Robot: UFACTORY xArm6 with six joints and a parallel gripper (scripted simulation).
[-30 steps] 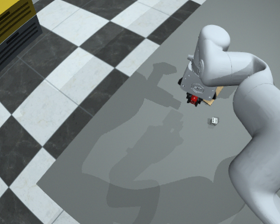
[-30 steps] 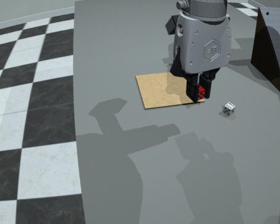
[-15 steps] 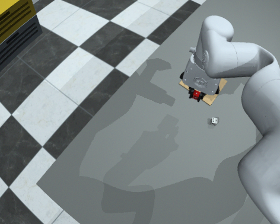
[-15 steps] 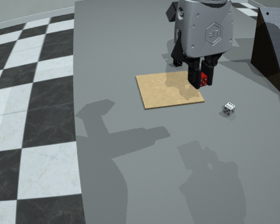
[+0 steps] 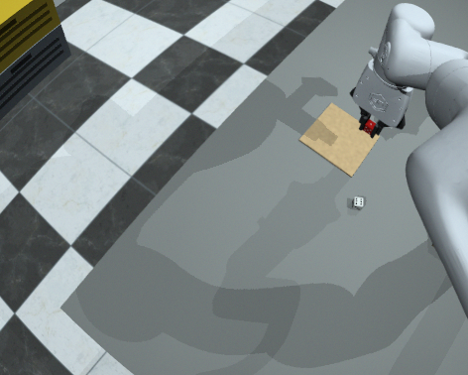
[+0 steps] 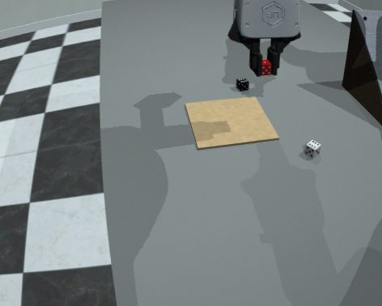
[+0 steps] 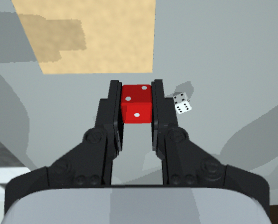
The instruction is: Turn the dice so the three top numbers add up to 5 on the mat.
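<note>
Now: the tan mat 5 cm ahead of my hand, 1 cm to the right of it and 12 cm below it. The rest, counted from my hand: red die 1 cm below; white die 7 cm behind, 9 cm to the left, 11 cm below; black die 1 cm ahead, 13 cm to the right, 11 cm below.
</note>
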